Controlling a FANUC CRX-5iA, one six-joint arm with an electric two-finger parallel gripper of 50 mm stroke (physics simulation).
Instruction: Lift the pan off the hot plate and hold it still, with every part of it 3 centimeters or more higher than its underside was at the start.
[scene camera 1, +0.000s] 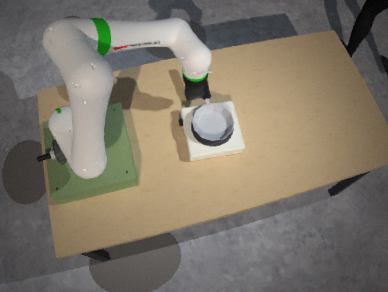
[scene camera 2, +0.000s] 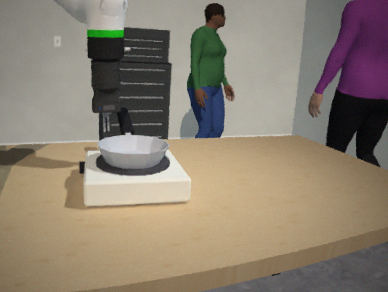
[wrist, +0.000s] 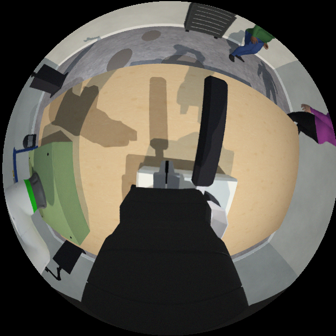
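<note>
The gripper (scene camera 2: 106, 130) appears in the wrist view as well (wrist: 166, 167). A white hot plate (scene camera 2: 103, 185) is visible also in scene camera 1 (scene camera 1: 199, 148) and in the wrist view (wrist: 221, 191), and the same cameras show a grey pan (scene camera 2: 128, 151) (scene camera 1: 213, 122) (wrist: 213, 117).
</note>
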